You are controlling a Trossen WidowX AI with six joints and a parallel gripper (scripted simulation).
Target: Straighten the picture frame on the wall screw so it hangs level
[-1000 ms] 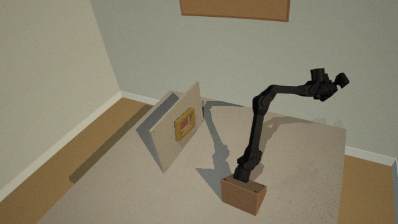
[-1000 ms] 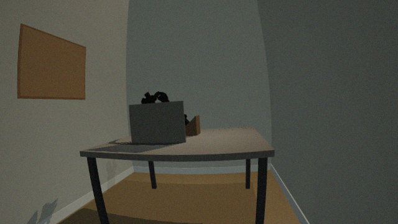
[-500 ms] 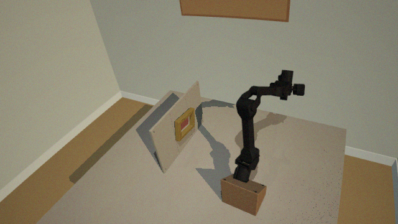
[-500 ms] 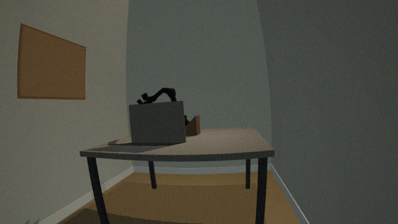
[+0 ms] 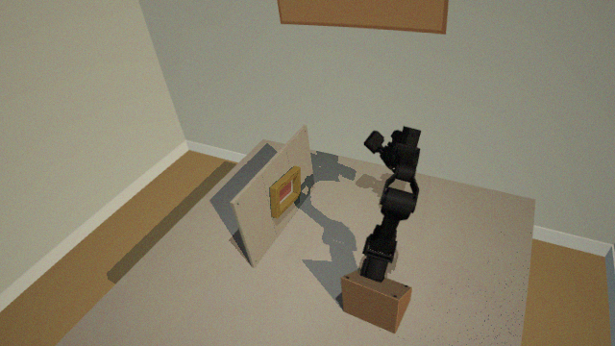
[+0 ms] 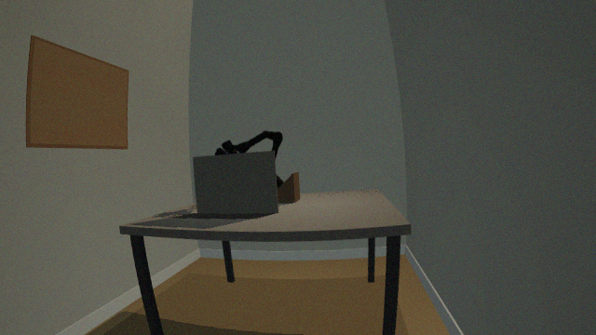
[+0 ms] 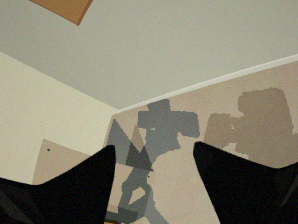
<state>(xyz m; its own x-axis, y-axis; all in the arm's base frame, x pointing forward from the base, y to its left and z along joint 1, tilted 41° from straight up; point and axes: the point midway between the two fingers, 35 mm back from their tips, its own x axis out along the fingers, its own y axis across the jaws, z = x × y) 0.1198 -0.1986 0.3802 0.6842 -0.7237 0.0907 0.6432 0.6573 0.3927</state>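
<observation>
Right now my gripper tip is 26 cm short of the picture frame, 23 cm to the right of it and 8 cm above it. The rest, counted from my gripper tip: wall panel 28 cm ahead, 24 cm to the left, 9 cm below.
</observation>
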